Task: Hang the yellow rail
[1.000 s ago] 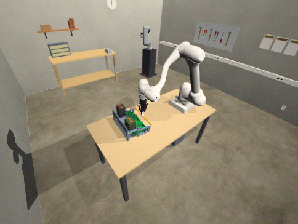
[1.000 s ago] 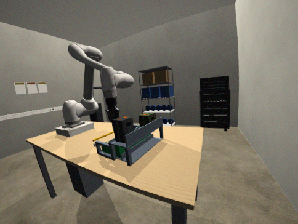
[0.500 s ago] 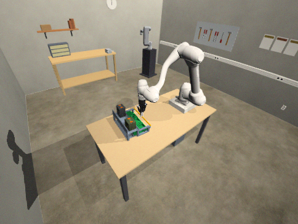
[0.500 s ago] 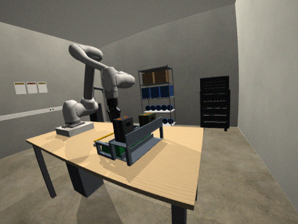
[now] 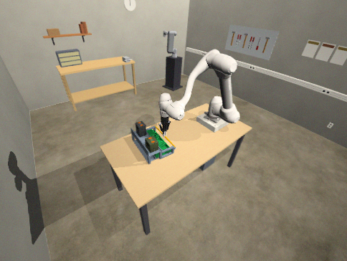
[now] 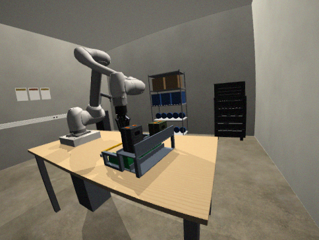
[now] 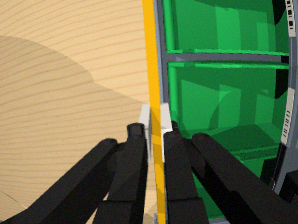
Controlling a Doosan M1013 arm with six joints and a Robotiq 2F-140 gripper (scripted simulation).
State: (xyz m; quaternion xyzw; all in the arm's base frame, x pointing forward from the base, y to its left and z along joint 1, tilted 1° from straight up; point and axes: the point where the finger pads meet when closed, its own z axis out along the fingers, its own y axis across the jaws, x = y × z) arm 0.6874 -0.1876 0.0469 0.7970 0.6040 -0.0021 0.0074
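My gripper is now 100 mm above the grey rack front bar and 10 mm short of it. Round my hand: yellow rail 30 mm below; rack back panel 260 mm ahead, 70 mm to the right, 20 mm above.
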